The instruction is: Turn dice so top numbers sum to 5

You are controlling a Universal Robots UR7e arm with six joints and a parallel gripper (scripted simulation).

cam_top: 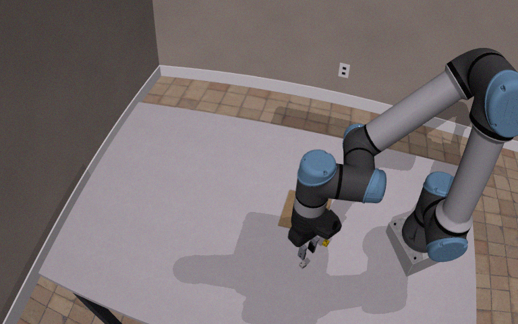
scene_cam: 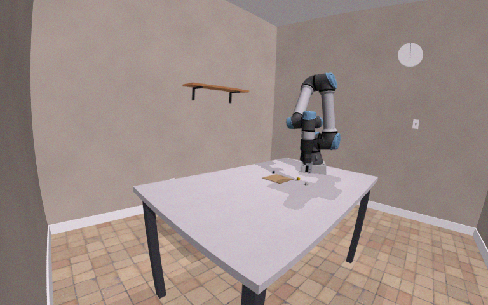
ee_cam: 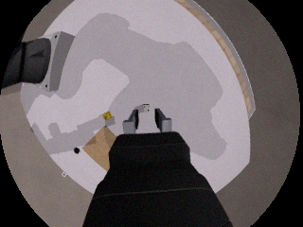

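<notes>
Now: hand 9 cm above the white die. The rest, counted from my hand: mat: 4 cm ahead, 19 cm to the right, 9 cm below; then black die: 3 cm behind, 29 cm to the right, 9 cm below; then yellow die: 4 cm behind, 9 cm to the right, 9 cm below.
</notes>
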